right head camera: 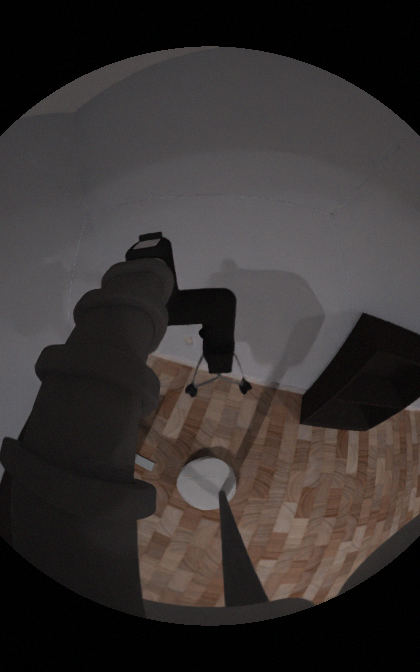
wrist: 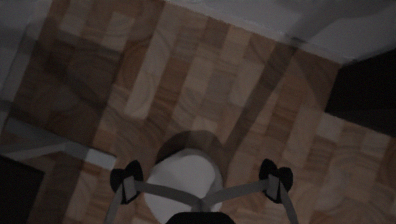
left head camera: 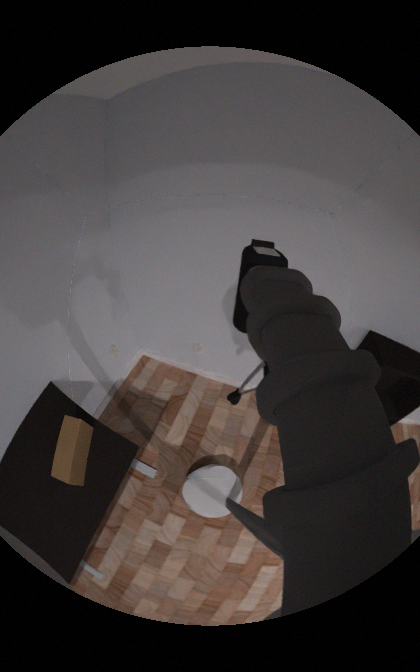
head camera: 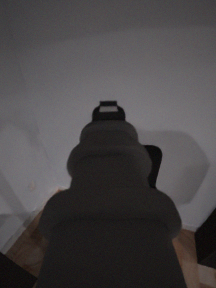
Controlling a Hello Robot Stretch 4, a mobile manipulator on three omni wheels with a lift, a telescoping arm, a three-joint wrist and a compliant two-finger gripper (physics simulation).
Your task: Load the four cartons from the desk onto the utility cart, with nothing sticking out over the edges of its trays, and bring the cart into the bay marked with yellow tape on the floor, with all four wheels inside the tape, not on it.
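Pixels of known places: gripper, between the fingertips: (wrist: 200, 173); robot's base, origin of its link: (wrist: 186, 182).
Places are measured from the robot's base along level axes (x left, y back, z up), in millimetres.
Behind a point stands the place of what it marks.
Note:
One tan carton (left head camera: 72, 451) lies on the dark desk (left head camera: 40, 505) at the lower left of the left head camera view. My gripper (right head camera: 218, 387) (wrist: 200, 173) {z 1043, x -88, y -318 mm} is open with nothing between its fingertips, and points down over the floor, to the right of the desk. In the left head camera view the arm hides most of the gripper; one fingertip shows. A dark corner of the desk shows at the lower left of the wrist view. The utility cart, the yellow tape and the other cartons do not show in these views.
A dark shelf unit (right head camera: 334, 361) stands by the wall on the right. A white round disc (left head camera: 212, 491) (right head camera: 206, 483) (wrist: 182, 181) {z 187, x 8, y -60 mm} shows low, below the gripper. Grey walls meet in a corner behind the desk. Light desk feet (left head camera: 144, 468) (wrist: 101, 158) reach out over the wooden floor.

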